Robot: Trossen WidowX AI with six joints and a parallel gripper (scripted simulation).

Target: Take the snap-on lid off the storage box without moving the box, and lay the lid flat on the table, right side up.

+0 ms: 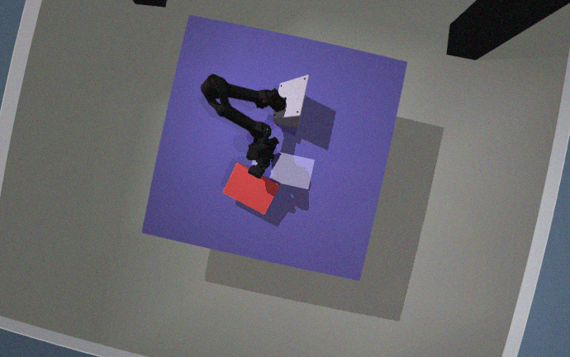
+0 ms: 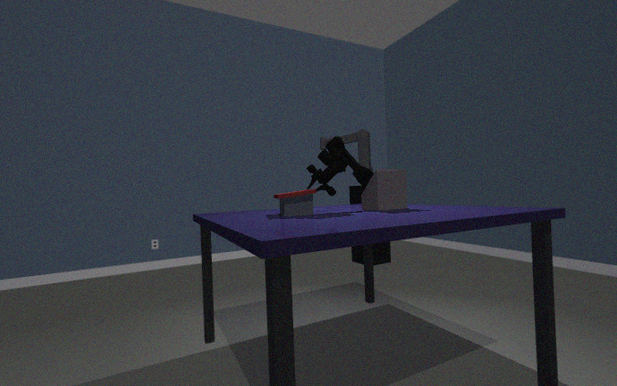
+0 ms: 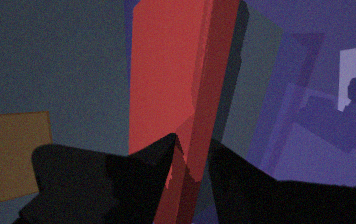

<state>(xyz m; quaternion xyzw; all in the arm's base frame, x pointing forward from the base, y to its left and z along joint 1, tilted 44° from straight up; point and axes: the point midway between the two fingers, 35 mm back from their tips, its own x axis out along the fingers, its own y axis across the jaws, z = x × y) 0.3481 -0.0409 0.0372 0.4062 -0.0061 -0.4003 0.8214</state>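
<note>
The red lid is 70 mm ahead of my gripper tip and 20 mm to the right of it. Also, from my gripper tip: grey storage box 70 mm ahead, 60 mm below, 20 mm to the right.
</note>
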